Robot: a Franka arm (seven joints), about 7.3 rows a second.
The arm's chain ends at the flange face. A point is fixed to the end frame.
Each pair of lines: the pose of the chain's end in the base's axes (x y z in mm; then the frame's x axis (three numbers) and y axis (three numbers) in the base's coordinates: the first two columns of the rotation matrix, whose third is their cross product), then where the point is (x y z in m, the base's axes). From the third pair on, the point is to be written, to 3 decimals.
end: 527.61 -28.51 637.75 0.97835 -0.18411 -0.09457 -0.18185 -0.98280 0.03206
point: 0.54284 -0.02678 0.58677
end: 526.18 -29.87 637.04 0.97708 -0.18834 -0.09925 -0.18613 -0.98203 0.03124
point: 0.54119 -0.02813 0.58599
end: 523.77 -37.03 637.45 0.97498 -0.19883 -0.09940 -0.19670 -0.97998 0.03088
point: 0.539 -0.035 0.586
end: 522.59 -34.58 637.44 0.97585 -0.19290 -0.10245 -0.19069 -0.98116 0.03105
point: 0.537 -0.033 0.586
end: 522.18 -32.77 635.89 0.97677 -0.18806 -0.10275 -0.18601 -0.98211 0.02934
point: 0.537 -0.031 0.585
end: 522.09 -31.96 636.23 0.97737 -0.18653 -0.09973 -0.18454 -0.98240 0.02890
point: 0.537 -0.030 0.585
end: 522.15 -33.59 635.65 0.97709 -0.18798 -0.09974 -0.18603 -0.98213 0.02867
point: 0.537 -0.032 0.585
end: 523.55 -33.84 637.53 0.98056 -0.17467 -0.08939 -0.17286 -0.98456 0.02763
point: 0.539 -0.032 0.587
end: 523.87 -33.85 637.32 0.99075 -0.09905 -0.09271 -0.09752 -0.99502 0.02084
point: 0.539 -0.030 0.586
